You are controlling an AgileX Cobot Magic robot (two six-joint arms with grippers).
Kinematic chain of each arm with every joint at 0, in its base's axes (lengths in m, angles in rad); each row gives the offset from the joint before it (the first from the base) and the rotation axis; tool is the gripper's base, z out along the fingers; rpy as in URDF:
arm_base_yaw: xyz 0 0 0.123 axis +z
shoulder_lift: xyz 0 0 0 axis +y
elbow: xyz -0.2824 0 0.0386 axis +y
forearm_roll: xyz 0.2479 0 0.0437 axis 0.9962 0 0.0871
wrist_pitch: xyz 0 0 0 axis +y
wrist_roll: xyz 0.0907 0 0.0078 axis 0.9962 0 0.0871
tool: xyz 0 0 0 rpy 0 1.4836 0
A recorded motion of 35 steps. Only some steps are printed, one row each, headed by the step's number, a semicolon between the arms.
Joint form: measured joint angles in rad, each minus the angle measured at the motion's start. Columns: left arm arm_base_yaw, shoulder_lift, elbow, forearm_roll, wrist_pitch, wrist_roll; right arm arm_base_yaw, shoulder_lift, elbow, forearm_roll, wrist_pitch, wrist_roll.
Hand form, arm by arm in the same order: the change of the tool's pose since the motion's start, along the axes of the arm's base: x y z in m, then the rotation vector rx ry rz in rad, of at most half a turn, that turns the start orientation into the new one. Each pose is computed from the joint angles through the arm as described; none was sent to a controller.
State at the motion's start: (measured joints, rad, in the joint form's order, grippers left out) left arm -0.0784 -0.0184 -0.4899 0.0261 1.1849 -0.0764; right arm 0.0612 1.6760 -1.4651 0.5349 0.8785 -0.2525
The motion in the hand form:
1: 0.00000 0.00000 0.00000 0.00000 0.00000 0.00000; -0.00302 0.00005 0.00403 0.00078 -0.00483 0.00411
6: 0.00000 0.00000 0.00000 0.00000 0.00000 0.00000; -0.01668 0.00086 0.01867 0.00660 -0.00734 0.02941
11: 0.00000 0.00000 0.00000 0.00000 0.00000 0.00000; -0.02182 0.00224 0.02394 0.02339 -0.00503 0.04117
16: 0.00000 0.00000 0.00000 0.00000 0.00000 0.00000; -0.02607 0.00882 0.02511 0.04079 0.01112 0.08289
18: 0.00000 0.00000 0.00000 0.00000 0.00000 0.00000; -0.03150 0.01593 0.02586 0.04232 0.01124 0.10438
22: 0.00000 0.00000 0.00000 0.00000 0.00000 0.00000; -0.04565 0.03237 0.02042 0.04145 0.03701 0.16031
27: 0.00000 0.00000 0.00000 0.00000 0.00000 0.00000; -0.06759 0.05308 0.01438 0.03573 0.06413 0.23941
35: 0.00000 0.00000 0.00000 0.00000 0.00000 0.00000; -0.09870 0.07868 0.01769 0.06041 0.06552 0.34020
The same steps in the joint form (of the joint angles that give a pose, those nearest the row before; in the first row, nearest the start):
1: 0.0000 0.0000 0.0000 0.0000 0.0000 0.0000; 0.0000 -0.0118 0.0000 0.0000 0.0081 0.0000
6: 0.0000 0.0000 0.0000 0.0000 0.0000 0.0000; 0.0000 -0.0579 0.0000 0.0033 0.0584 0.0000
11: 0.0000 0.0000 0.0000 0.0000 0.0000 0.0000; 0.0000 -0.0735 0.0000 0.0209 0.0797 -0.0025
16: 0.0000 0.0000 0.0000 0.0000 0.0000 0.0000; 0.0122 -0.0774 0.0000 0.0481 0.1119 -0.0214
18: 0.0000 0.0000 0.0000 0.0000 0.0000 0.0000; 0.0340 -0.0913 0.0138 0.0497 0.1116 -0.0214
22: 0.0000 0.0000 0.0000 0.0000 0.0000 0.0000; 0.0869 -0.1204 0.0647 0.0516 0.1158 -0.0231
27: 0.0000 0.0000 0.0000 0.0000 0.0000 0.0000; 0.1620 -0.1651 0.1336 0.0516 0.1196 -0.0266
35: 0.0000 0.0000 0.0000 0.0000 0.0000 0.0000; 0.2640 -0.2320 0.1960 0.0793 0.1196 -0.0273

